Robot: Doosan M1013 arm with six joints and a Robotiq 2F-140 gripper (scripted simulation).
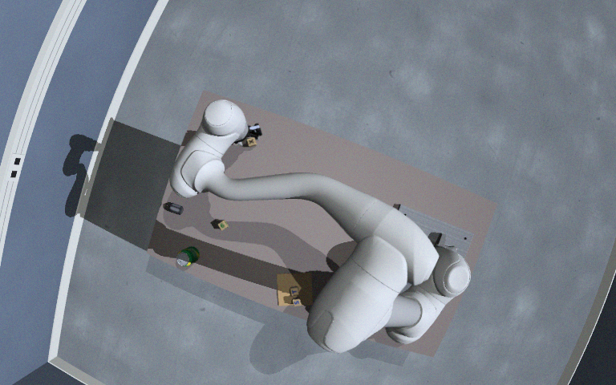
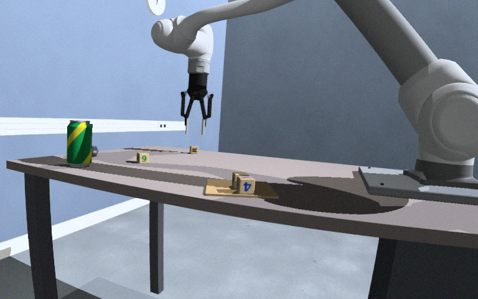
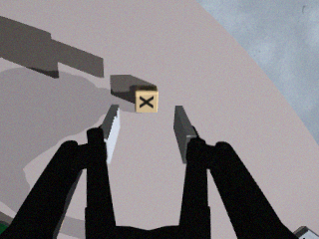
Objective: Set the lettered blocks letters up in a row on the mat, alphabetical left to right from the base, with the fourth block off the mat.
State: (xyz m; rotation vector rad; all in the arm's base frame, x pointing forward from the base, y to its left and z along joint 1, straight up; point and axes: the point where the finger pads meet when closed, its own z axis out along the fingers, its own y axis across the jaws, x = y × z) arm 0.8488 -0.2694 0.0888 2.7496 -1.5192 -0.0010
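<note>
My gripper is now 330 mm past the wooden block, 520 mm to the right of it and 90 mm above it. From my hand the other things lie so: yellow can: 120 mm ahead, 510 mm to the left, 40 mm below; then tan mat: 330 mm behind, 530 mm to the left, 100 mm below; then small dark object: 250 mm ahead, 350 mm to the left, 90 mm below.
</note>
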